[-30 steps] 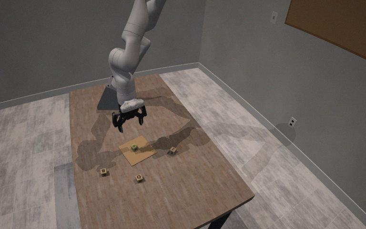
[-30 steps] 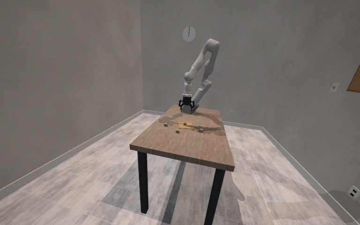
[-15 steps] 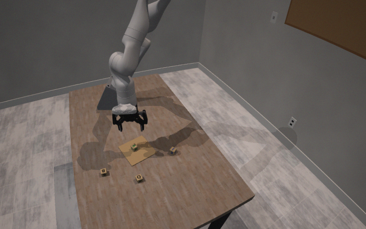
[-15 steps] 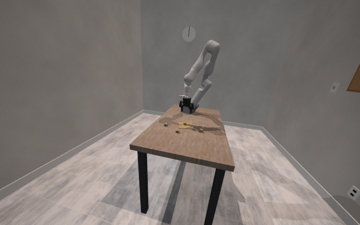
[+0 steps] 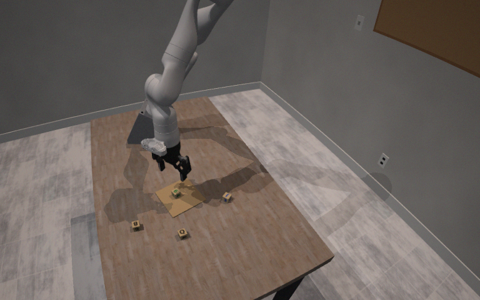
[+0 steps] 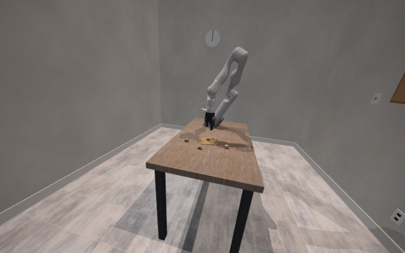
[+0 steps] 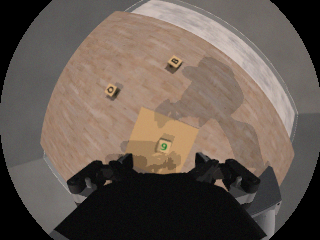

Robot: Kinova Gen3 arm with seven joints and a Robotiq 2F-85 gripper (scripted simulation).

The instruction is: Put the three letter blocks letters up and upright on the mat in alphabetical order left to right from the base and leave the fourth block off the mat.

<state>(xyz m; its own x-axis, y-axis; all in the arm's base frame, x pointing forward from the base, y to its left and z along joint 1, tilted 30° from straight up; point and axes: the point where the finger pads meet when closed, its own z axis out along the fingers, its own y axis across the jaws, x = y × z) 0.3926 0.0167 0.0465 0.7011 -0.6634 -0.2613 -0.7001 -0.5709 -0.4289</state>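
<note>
The tan mat lies 12 cm below my hand and 1 cm to the left of it. The rest, counted from my hand: block 18 cm ahead, 11 cm below.
</note>
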